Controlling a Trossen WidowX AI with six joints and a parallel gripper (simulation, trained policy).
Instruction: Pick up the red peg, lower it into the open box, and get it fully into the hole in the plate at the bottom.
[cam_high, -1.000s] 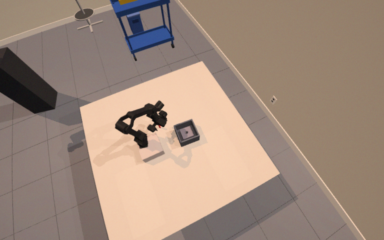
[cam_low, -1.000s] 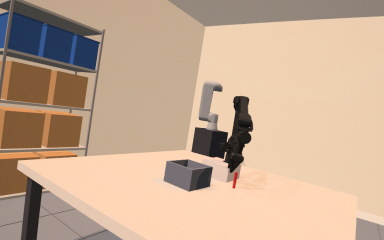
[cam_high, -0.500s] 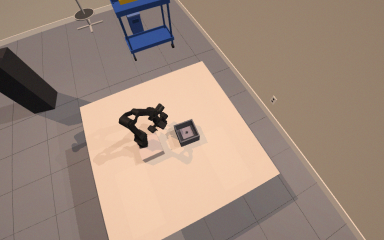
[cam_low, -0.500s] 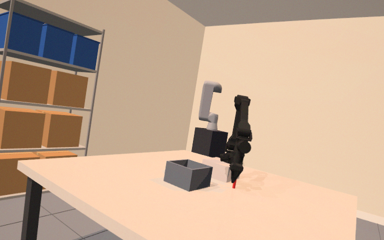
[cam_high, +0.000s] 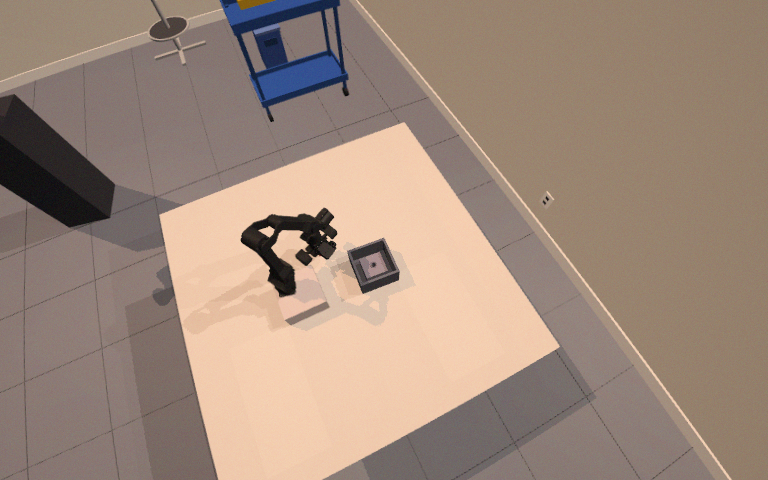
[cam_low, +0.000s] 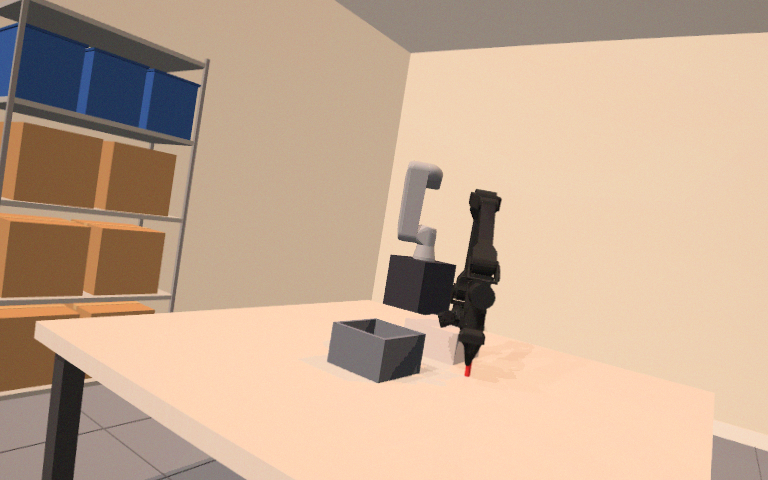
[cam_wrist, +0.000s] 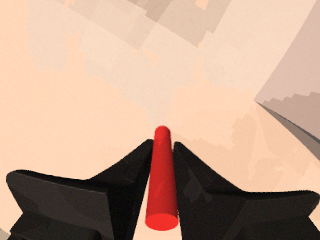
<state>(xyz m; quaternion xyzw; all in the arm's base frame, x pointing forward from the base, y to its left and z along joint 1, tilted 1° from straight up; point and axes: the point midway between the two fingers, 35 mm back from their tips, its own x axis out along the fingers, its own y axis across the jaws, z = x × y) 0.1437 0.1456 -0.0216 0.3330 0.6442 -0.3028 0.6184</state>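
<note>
Right now the grey box is 200 mm ahead of my gripper tip and 120 mm to the right of it. Also, from my gripper tip: red peg: 10 mm above.
</note>
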